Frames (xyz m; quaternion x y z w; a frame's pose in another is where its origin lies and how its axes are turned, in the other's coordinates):
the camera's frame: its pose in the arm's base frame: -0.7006 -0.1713 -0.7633 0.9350 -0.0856 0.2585 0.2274
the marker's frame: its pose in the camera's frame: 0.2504 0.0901 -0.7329 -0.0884 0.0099 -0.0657 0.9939
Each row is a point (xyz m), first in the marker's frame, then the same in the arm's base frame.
Working: the marker's frame: its pose in the arm's base frame: -0.8381 0.0827 -0.0390 0.9122 -0.0442 0.2437 0.3265

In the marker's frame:
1: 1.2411 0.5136 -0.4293
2: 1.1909 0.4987 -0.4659
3: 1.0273 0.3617 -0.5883
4: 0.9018 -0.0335 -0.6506
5: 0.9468 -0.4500 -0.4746
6: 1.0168 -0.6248 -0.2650
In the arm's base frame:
1: -0.0508 0.0428 1.1302
2: -0.1065 0.0731 1.1223
3: -0.2680 0.2431 1.0480
4: -0.3092 0.5811 0.8033
5: -0.0967 0.8021 0.4679
6: 0.0937 0.8151 0.2607

